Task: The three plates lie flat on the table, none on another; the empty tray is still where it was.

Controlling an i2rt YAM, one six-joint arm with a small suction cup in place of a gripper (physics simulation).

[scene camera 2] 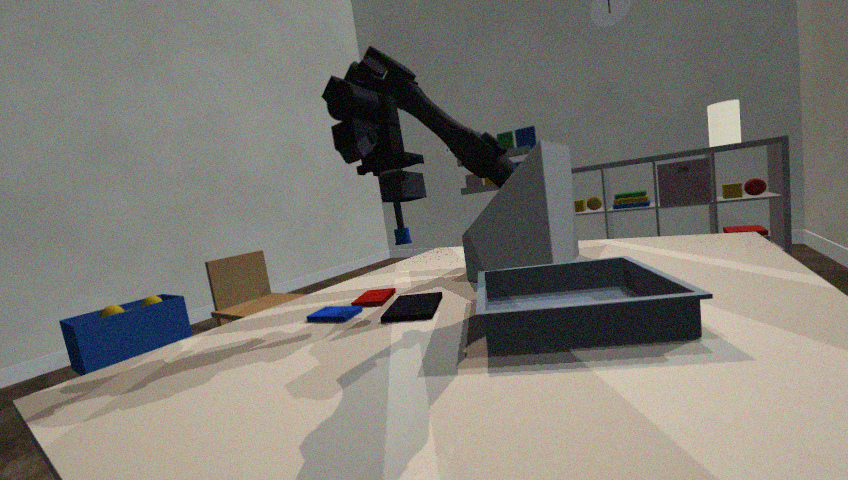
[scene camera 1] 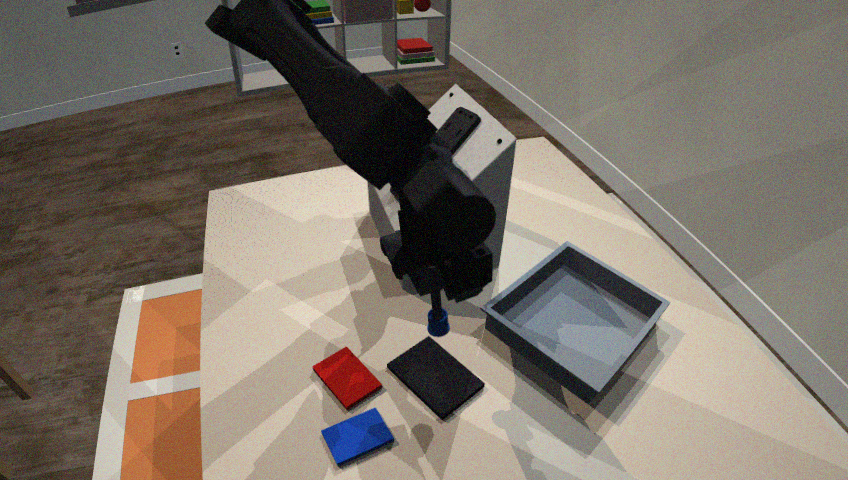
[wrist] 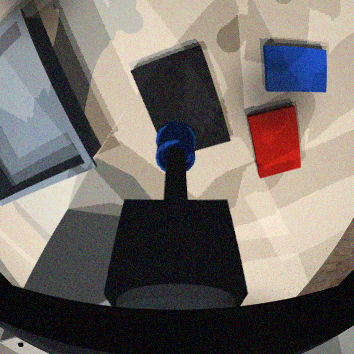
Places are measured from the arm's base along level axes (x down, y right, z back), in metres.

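Where they show: end effector, tool point: (scene camera 2: 403, 243) (scene camera 1: 438, 328) (wrist: 175, 138); arm's base, origin of the base link: (scene camera 2: 518, 186).
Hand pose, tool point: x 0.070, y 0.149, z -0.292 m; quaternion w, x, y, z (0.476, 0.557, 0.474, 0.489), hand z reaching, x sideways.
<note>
Things, the pixels of their top centre, and the offset from my tool point.
- black plate, middle of its top: (wrist: 182, 104) (scene camera 1: 435, 374) (scene camera 2: 413, 303) dx +0.108, dy +0.000, dz +0.003 m
- red plate, middle of its top: (wrist: 277, 143) (scene camera 1: 346, 375) (scene camera 2: 374, 295) dx +0.109, dy +0.120, dz +0.057 m
- blue plate, middle of its top: (wrist: 298, 69) (scene camera 1: 356, 434) (scene camera 2: 334, 311) dx +0.108, dy +0.143, dz -0.042 m
- grey tray, middle of its top: (scene camera 2: 565, 279) (scene camera 1: 581, 305) dx +0.068, dy -0.257, dz -0.016 m
A black plate (scene camera 1: 435, 378) (scene camera 2: 412, 307) (wrist: 182, 95), the largest of the three, lies flat on the table. A red plate (scene camera 1: 347, 377) (scene camera 2: 374, 296) (wrist: 275, 141) lies flat beside it, apart from it. A blue plate (scene camera 1: 357, 437) (scene camera 2: 335, 314) (wrist: 295, 69) lies flat near the red one, not touching it. The grey tray (scene camera 1: 631, 350) (scene camera 2: 589, 325) (wrist: 59, 90) stands on the table beside the black plate and is empty. My suction cup (scene camera 1: 438, 322) (scene camera 2: 402, 236) (wrist: 175, 146) is open, with nothing on it, and hangs well above the table; in the wrist view it covers a corner of the black plate.
The arm's grey base block (scene camera 1: 498, 205) (scene camera 2: 517, 231) stands on the table behind the plates and the tray. Beyond the table are a shelf unit (scene camera 1: 448, 35) (scene camera 2: 788, 196), a chair (scene camera 2: 238, 282) and a blue box (scene camera 2: 130, 333) with yellow balls.
</note>
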